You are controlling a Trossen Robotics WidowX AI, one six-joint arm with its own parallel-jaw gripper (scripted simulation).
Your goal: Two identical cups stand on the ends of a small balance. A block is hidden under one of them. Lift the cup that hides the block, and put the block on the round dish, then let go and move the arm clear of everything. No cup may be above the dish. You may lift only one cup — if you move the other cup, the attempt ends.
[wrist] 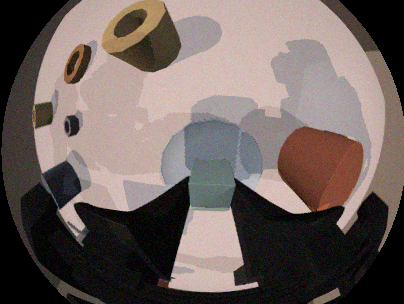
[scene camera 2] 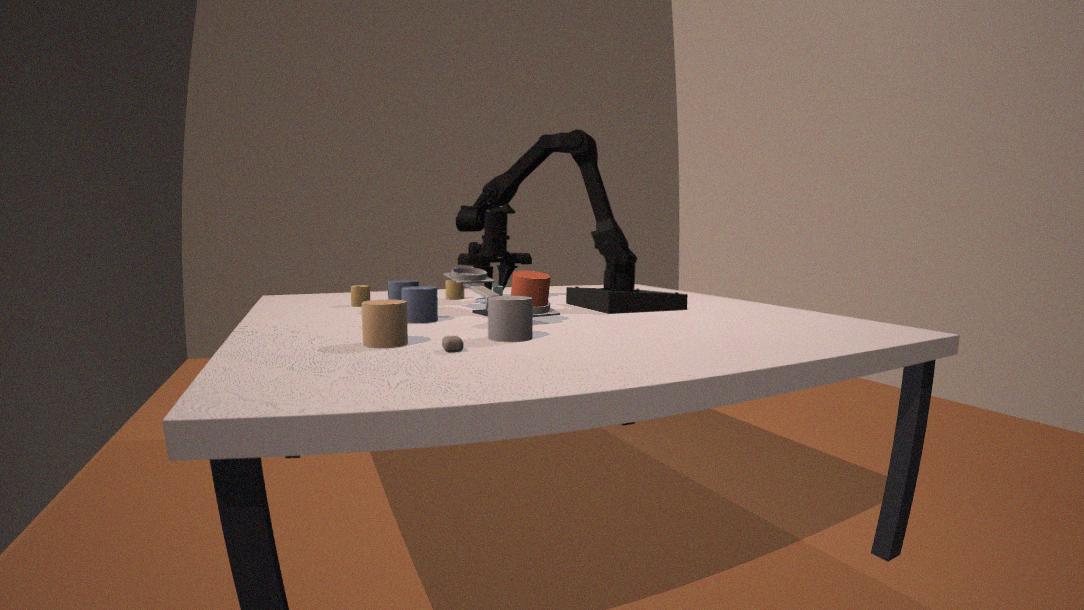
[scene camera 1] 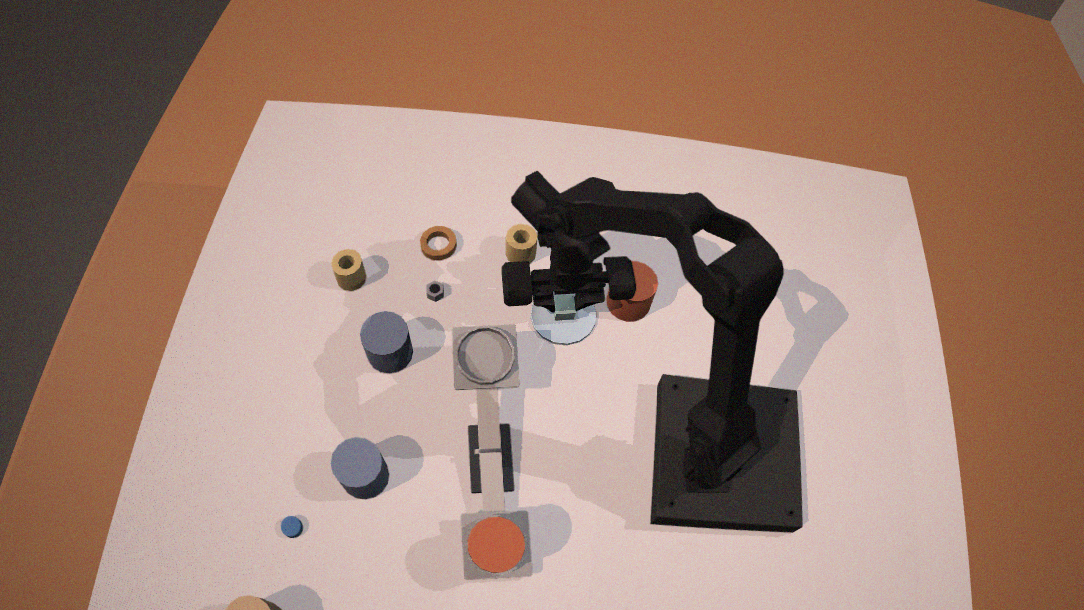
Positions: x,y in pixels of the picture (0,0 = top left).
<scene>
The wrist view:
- my gripper: 210,181
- orange cup: 322,168
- pale blue round dish: 218,139
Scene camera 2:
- my gripper: 494,293
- orange cup: 533,284
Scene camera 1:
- my gripper: 563,309
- orange cup: 631,310
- orange cup: 495,544
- balance beam: 485,358
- pale blue round dish: 562,332
</scene>
